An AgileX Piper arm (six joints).
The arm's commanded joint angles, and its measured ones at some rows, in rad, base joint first. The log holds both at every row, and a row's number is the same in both.
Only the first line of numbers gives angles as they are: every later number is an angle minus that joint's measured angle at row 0.
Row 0, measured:
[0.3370 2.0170 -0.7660 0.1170 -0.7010 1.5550]
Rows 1 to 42, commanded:
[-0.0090 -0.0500 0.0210 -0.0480 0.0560 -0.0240]
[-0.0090 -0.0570 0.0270 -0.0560 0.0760 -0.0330]
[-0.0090 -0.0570 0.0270 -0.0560 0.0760 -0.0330]
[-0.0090 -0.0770 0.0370 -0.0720 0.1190 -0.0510]
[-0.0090 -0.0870 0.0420 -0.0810 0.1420 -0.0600]
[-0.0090 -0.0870 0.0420 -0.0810 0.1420 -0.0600]
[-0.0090 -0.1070 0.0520 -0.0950 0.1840 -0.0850]
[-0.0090 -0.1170 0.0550 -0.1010 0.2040 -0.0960]
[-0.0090 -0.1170 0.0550 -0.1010 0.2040 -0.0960]
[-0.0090 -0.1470 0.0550 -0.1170 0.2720 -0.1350]
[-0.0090 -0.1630 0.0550 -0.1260 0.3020 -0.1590]
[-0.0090 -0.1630 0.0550 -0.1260 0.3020 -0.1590]
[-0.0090 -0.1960 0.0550 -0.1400 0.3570 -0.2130]
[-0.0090 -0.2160 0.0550 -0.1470 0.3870 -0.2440]
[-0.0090 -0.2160 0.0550 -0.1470 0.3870 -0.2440]
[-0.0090 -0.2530 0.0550 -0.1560 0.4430 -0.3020]
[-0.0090 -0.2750 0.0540 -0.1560 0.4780 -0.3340]
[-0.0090 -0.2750 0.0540 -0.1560 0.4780 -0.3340]
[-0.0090 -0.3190 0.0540 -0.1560 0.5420 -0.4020]
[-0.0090 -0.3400 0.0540 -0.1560 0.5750 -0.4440]
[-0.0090 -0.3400 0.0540 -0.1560 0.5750 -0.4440]
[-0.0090 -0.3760 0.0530 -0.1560 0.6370 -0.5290]
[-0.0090 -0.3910 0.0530 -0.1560 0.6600 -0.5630]
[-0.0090 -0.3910 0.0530 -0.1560 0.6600 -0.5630]
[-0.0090 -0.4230 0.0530 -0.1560 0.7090 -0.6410]
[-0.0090 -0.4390 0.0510 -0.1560 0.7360 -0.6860]
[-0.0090 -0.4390 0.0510 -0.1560 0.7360 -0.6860]
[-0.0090 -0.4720 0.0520 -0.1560 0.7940 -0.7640]
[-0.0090 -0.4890 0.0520 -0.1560 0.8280 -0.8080]
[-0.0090 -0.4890 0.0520 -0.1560 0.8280 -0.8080]
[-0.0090 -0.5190 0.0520 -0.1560 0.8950 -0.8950]
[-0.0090 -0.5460 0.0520 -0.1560 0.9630 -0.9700]
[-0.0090 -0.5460 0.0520 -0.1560 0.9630 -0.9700]
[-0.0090 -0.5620 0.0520 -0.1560 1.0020 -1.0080]
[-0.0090 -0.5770 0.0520 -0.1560 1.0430 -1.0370]
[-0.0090 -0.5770 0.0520 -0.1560 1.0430 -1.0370]
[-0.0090 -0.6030 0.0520 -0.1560 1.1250 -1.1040]
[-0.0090 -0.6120 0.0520 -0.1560 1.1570 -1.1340]
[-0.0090 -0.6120 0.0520 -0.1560 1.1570 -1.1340]
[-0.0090 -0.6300 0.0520 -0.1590 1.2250 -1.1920]
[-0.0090 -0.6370 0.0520 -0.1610 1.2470 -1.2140]
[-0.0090 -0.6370 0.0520 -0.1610 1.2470 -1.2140]
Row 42, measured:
[-0.0020 -0.6110 0.0560 -0.1510 1.1600 -1.1270]
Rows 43 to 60, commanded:
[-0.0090 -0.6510 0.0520 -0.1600 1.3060 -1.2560]
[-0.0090 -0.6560 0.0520 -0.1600 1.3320 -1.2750]
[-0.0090 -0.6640 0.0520 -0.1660 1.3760 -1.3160]
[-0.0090 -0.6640 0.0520 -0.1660 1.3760 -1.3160]
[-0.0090 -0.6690 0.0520 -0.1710 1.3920 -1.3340]
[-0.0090 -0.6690 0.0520 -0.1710 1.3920 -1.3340]
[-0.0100 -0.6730 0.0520 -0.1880 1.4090 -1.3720]
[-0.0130 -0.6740 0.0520 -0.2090 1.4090 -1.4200]
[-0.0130 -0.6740 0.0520 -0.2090 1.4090 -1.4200]
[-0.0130 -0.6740 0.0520 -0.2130 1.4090 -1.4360]
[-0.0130 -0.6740 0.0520 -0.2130 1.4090 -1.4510]
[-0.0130 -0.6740 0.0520 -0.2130 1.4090 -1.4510]
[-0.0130 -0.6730 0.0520 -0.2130 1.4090 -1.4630]
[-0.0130 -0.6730 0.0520 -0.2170 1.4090 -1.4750]
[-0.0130 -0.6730 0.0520 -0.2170 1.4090 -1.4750]
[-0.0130 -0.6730 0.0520 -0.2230 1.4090 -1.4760]
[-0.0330 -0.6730 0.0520 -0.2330 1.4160 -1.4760]
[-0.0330 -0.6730 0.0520 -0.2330 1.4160 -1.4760]
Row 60, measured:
[-0.0120 -0.6650 0.0560 -0.2120 1.4010 -1.4540]
